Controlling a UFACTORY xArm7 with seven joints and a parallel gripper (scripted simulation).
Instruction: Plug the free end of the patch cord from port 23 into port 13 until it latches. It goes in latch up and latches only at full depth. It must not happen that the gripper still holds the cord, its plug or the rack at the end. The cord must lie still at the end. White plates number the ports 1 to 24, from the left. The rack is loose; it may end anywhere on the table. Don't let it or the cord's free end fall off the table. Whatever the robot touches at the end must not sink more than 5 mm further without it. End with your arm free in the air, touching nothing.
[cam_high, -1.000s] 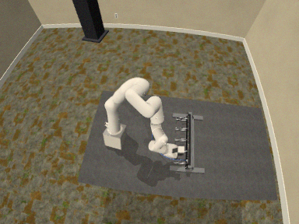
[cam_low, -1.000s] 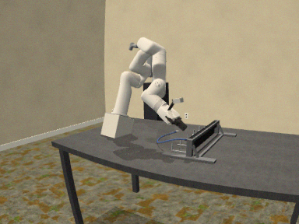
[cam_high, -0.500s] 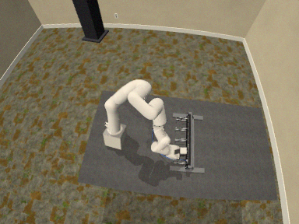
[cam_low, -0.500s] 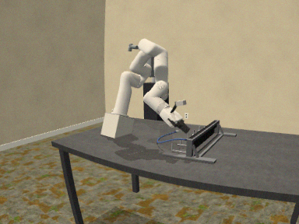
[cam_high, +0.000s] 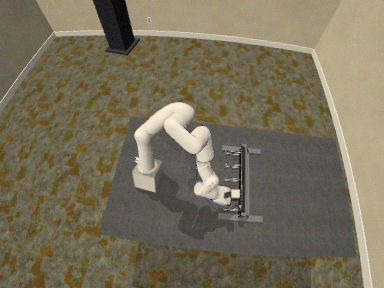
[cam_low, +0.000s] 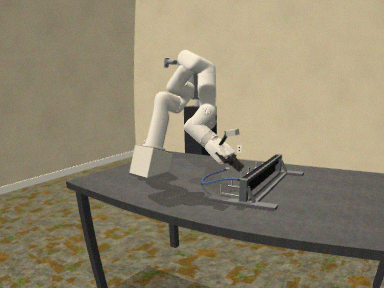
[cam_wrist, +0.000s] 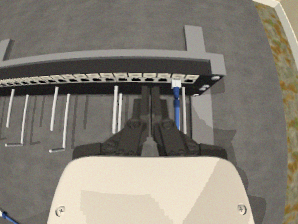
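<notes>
The plug is 280 mm behind my hand, 290 mm to the left of it and 120 mm below it.
</notes>
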